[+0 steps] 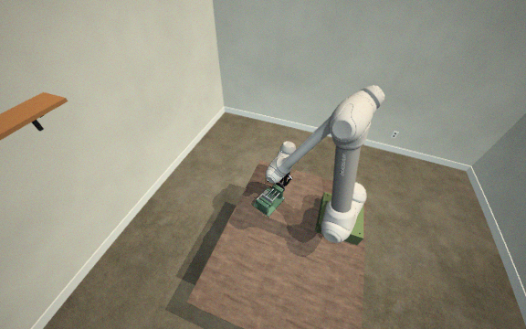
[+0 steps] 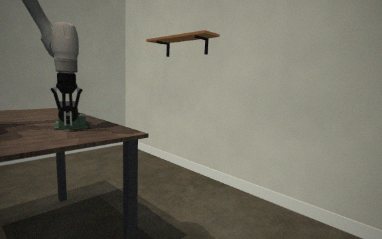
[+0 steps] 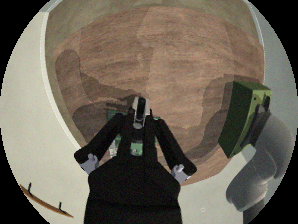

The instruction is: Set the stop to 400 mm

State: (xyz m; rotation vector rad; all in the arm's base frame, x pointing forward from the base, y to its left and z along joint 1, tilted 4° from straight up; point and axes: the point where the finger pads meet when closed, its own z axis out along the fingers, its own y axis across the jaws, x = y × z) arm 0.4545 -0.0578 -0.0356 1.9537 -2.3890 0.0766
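Right now my hand is 20 mm to the right of the black handwheel and 10 mm above it.
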